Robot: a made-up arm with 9 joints. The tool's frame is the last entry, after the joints.
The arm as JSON. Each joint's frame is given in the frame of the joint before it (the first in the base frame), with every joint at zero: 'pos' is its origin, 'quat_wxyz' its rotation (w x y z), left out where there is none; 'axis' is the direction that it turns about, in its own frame. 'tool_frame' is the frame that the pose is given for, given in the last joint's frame.
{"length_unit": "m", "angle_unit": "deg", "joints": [
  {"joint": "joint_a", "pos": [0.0, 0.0, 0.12], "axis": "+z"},
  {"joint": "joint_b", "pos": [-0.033, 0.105, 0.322], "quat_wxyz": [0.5, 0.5, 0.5, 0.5], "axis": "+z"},
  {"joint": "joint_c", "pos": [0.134, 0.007, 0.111], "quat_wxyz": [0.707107, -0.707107, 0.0, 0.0], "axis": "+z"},
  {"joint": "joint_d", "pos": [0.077, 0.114, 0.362], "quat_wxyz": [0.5, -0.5, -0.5, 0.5], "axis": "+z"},
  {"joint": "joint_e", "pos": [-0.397, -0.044, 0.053], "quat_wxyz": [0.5, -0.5, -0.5, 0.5], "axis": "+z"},
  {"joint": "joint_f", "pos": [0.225, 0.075, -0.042], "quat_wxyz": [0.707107, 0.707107, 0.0, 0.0], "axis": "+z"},
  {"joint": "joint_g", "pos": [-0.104, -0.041, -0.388], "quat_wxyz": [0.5, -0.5, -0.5, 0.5], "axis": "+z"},
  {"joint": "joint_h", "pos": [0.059, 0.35, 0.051], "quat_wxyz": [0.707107, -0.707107, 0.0, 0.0], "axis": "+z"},
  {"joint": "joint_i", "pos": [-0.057, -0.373, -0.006], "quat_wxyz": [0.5, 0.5, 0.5, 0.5], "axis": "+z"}
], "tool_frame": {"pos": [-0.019, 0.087, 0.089], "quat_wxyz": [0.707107, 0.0, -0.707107, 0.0]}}
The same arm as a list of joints. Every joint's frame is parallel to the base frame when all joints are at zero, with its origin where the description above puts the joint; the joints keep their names.
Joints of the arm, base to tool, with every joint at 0 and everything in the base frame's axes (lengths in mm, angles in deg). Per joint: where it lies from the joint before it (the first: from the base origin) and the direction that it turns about. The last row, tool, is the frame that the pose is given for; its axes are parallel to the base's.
joint_a: axis 0 0 1 xyz 0 0 120
joint_b: axis 1 0 0 xyz -33 105 322
joint_c: axis 0 0 1 xyz 111 134 7
joint_d: axis 0 -1 0 xyz -114 77 362
joint_e: axis 1 0 0 xyz 397 -53 44
joint_f: axis 0 -1 0 xyz -42 75 -225
joint_g: axis 0 0 1 xyz -41 388 104
joint_h: axis 0 1 0 xyz 59 350 51
joint_i: axis 1 0 0 xyz -57 -6 373
tool: xyz 89 87 19

